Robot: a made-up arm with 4 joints. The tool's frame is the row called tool.
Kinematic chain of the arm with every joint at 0, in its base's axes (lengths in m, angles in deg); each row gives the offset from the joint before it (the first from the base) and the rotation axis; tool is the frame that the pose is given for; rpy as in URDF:
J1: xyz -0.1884 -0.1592 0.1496 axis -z
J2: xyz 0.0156 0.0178 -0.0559 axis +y
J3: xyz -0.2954 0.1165 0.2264 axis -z
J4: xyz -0.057 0 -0.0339 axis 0.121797 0.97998 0.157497
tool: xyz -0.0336 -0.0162 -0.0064 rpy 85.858 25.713 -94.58
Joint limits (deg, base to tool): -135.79..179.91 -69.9..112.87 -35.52..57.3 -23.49..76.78
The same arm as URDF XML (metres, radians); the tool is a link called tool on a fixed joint. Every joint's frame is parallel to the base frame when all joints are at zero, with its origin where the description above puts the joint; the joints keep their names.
<robot name="arm">
  <joint name="tool_fixed" type="fixed">
    <parent link="link4"/>
    <child link="tool"/>
    <origin xyz="-0.0336 -0.0162 -0.0064" rpy="1.4985 0.4488 -1.6507"/>
  </joint>
  <joint name="J4" type="revolute">
    <parent link="link3"/>
    <child link="link4"/>
    <origin xyz="-0.057 0 -0.0339" rpy="0 0 0"/>
    <axis xyz="0.121797 0.97998 0.157497"/>
    <limit lower="-0.41" upper="1.3401"/>
  </joint>
  <joint name="J3" type="revolute">
    <parent link="link2"/>
    <child link="link3"/>
    <origin xyz="-0.2954 0.1165 0.2264" rpy="0 0 0"/>
    <axis xyz="0 0 -1"/>
    <limit lower="-0.6199" upper="1.0001"/>
  </joint>
  <joint name="J2" type="revolute">
    <parent link="link1"/>
    <child link="link2"/>
    <origin xyz="0.0156 0.0178 -0.0559" rpy="0 0 0"/>
    <axis xyz="0 1 0"/>
    <limit lower="-1.22" upper="1.97"/>
  </joint>
  <joint name="J1" type="revolute">
    <parent link="base_link"/>
    <child link="link1"/>
    <origin xyz="-0.1884 -0.1592 0.1496" rpy="0 0 0"/>
    <axis xyz="0 0 -1"/>
    <limit lower="-2.37" upper="3.14"/>
  </joint>
  <link name="base_link"/>
  <link name="link1"/>
  <link name="link2"/>
  <link name="link3"/>
  <link name="link4"/>
  <link name="tool"/>
</robot>

